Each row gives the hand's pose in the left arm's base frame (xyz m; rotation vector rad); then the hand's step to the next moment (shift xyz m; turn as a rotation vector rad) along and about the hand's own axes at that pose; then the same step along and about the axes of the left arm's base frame.
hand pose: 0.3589 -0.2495 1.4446 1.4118 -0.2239 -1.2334
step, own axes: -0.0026 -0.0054 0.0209 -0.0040 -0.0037 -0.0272
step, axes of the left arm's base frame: -0.0196 -0.0092 0.0022 0.0169 0.0206 -0.0076
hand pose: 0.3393 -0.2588 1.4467 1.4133 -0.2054 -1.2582
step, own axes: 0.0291 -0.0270 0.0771 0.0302 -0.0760 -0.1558
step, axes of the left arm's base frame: -0.0603 -0.0597 -0.0180 0.0902 0.0962 -0.1166
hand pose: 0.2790 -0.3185 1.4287 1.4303 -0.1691 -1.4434
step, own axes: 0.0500 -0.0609 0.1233 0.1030 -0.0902 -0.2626
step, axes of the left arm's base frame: -0.1182 -0.0756 -0.0416 0.1864 0.1081 -0.2032
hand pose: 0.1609 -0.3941 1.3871 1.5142 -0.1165 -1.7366
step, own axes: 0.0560 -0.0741 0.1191 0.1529 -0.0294 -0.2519
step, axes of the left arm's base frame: -0.1373 -0.0353 -0.0521 0.2101 0.0324 -0.2062
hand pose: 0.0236 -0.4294 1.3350 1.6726 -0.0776 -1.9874
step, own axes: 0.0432 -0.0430 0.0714 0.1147 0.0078 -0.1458
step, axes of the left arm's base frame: -0.0856 -0.0026 -0.0385 0.1283 -0.0138 -0.1336
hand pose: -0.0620 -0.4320 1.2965 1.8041 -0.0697 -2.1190
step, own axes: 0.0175 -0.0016 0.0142 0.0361 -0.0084 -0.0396
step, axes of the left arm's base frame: -0.0162 -0.0064 -0.0144 0.0318 0.0046 -0.0437
